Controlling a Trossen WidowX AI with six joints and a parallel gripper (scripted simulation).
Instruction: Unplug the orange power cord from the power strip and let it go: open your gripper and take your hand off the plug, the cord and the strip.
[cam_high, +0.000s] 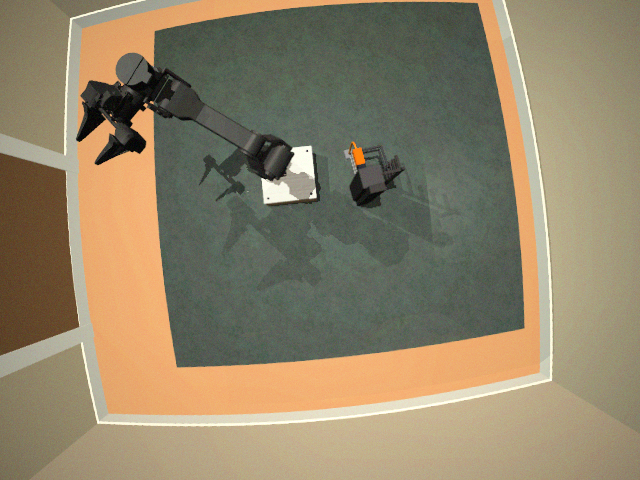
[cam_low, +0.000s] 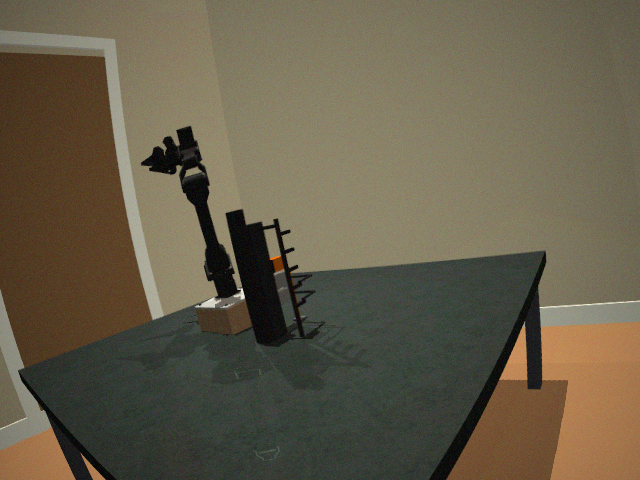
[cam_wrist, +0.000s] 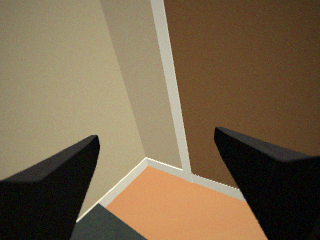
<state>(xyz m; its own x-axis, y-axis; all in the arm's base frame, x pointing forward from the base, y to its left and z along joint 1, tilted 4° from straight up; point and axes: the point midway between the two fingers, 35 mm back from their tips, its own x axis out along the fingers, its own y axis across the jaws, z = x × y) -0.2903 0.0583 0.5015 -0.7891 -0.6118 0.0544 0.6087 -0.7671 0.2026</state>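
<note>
Right now my gripper tip is 590 mm short of the orange plug, 400 mm above it and 50 mm to the left of it. From my gripper tip the other things lie so: dark upright block 590 mm ahead, 420 mm below, 150 mm to the right.
</note>
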